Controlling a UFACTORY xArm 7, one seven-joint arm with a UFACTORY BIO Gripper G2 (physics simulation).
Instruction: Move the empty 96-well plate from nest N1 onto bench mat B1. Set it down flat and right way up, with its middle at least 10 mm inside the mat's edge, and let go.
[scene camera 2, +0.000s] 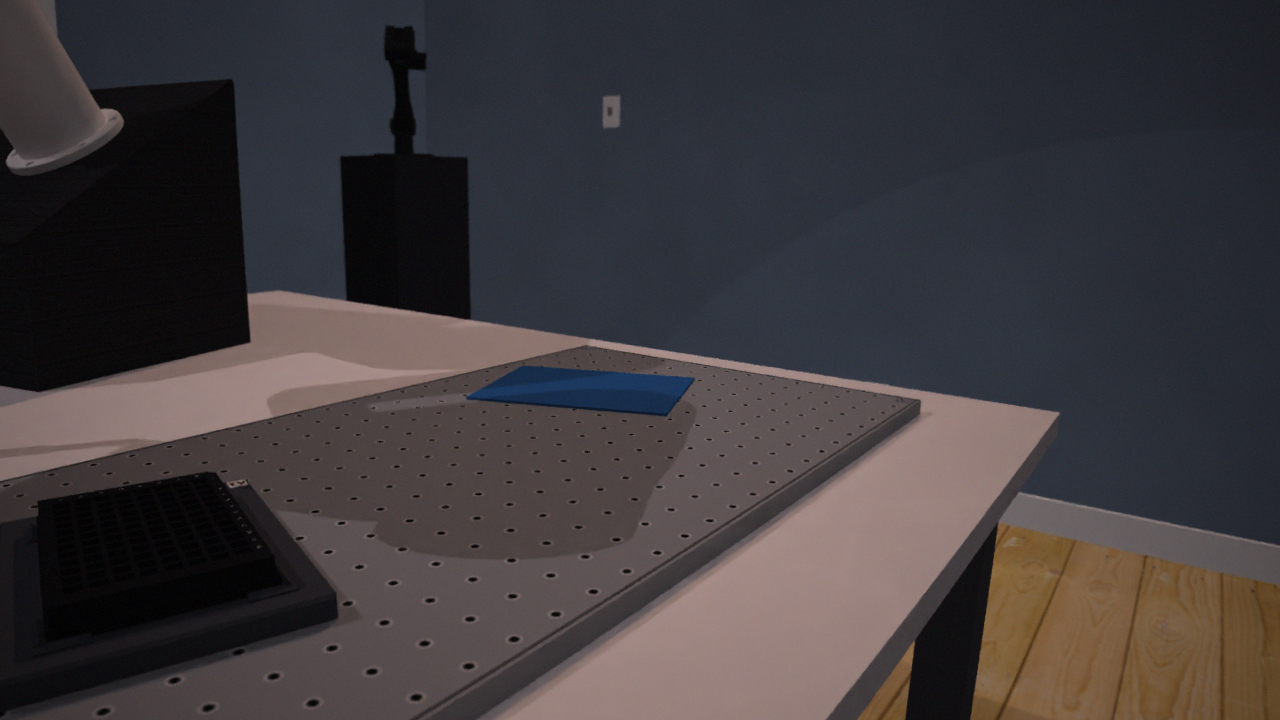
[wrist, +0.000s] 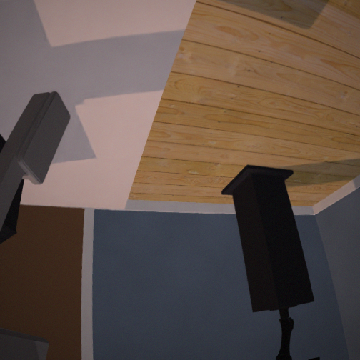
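Pixels of known places: arm's base, link origin: (scene camera 2: 68, 145).
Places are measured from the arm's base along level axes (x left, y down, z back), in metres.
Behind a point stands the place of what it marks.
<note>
The black 96-well plate (scene camera 2: 152, 537) {x -0.191, y 0.193, z -0.659 m} sits flat in the dark grey nest (scene camera 2: 304, 595) {x -0.162, y 0.206, z -0.734 m} at the lower left of the scene view, wells facing up. The nest carries a small label at its far corner, too small to read surely. The blue bench mat (scene camera 2: 581, 390) {x 0.198, y 0.215, z -0.570 m} lies flat farther back on the perforated board, with no plate on it. My gripper (wrist: 34, 240) is open, its fingers wide apart at the left of the wrist view, with no object between them. The gripper does not show in the scene view; the plate and mat do not show in the wrist view.
The perforated board (scene camera 2: 716, 483) {x 0.085, y 0.217, z -0.777 m} lies on the pale table (scene camera 2: 760, 573) {x 0.020, y 0.230, z -0.845 m}. A large dark box (scene camera 2: 134, 250) {x 0.014, y 0.109, z -0.125 m} stands at the back left. A white arm link (scene camera 2: 53, 89) {x -0.027, y -0.052, z -0.057 m} hangs at the upper left. A dark pedestal (scene camera 2: 407, 232) (wrist: 272, 240) bearing a small black arm stands beyond the table.
</note>
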